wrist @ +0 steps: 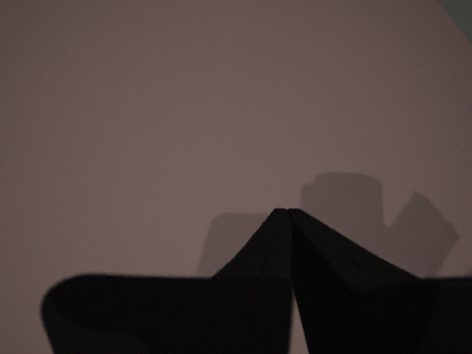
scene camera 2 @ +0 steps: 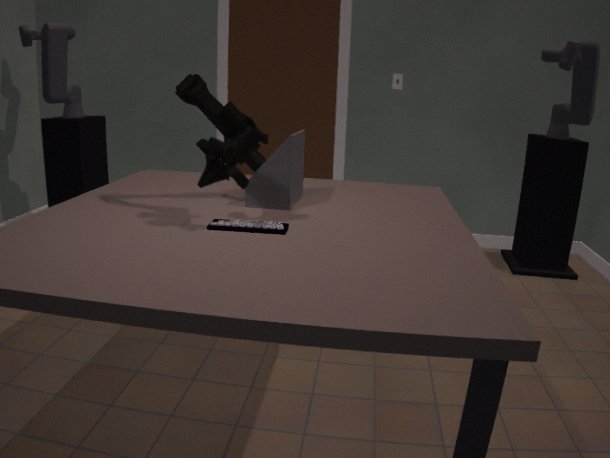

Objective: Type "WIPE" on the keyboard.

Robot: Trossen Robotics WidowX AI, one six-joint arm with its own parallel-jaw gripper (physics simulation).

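Pixels of known places: gripper, fingertip midpoint: (wrist: pixel 285 221) (scene camera 2: pixel 199 186); arm's base, origin of the base link: (scene camera 2: pixel 263 168).
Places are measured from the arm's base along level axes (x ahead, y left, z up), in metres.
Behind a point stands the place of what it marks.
A small black keyboard (scene camera 2: pixel 248 226) {z -0.096, x 0.356, y 0.062 m} with pale keys lies flat on the table in the scene view; its letters are too small to read. The keyboard does not show in the wrist view. My gripper (scene camera 2: pixel 201 185) {z 0.009, x 0.381, y -0.066 m} (wrist: pixel 285 221) {z 0.009, x 0.381, y -0.066 m} is shut and empty, its two dark tips touching. In the scene view it hangs above the table, up and to the left of the keyboard, and points down.
A grey wedge-shaped block (scene camera 2: pixel 272 182) {z -0.024, x 0.106, y 0.061 m} stands on the table (scene camera 2: pixel 350 280) {z -0.110, x 0.619, y 0.361 m} behind the keyboard, beside the arm's lower part. Arm shadows fall on the table left of the keyboard. Two other arms stand on black pedestals (scene camera 2: pixel 550 205) (scene camera 2: pixel 75 160) beyond the table.
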